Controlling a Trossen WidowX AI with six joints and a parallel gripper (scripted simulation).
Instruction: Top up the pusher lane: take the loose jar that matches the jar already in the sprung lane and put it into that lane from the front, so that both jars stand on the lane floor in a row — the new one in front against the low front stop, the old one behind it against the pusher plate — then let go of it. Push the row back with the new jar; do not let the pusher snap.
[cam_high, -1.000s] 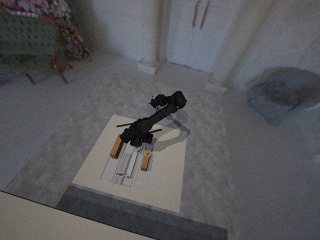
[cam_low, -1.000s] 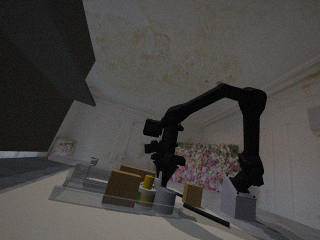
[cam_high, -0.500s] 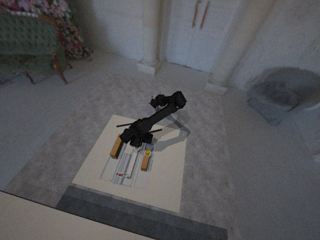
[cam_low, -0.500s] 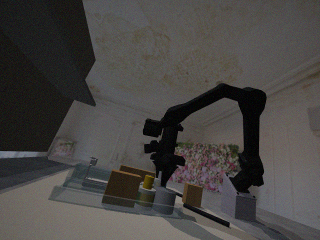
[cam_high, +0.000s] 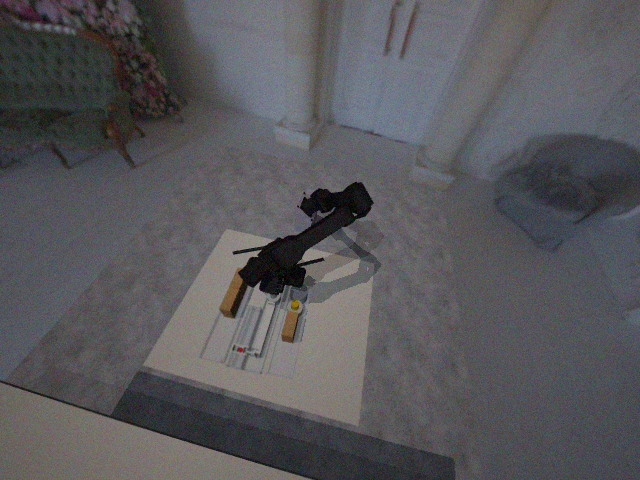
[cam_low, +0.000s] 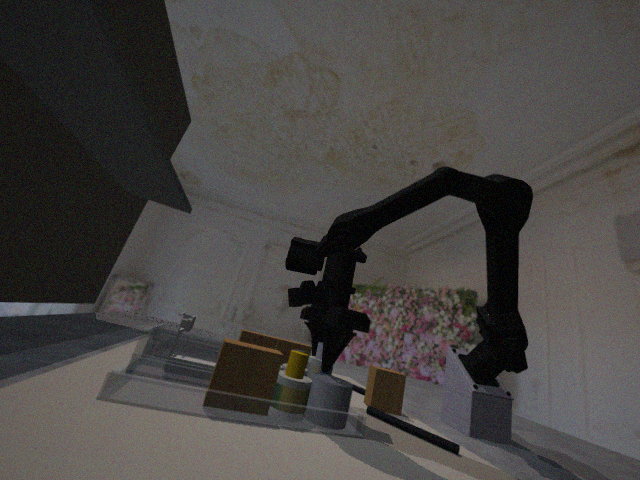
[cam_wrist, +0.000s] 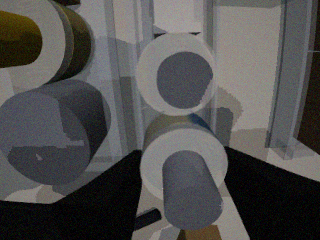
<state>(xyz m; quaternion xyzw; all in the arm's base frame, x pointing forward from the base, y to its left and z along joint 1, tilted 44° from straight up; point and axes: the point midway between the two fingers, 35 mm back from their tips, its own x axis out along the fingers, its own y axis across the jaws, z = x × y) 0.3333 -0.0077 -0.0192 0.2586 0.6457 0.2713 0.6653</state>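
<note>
Now: gripper tip 80 mm to the right of the large grey cylinder, 20 mm above it and 10 mm short of it. From my gripper tip the other things lie so: clear lane (150 mm ahead, 30 mm below, 20 mm to the right); red mark (230 mm ahead, 30 mm to the right, 20 mm above).
</note>
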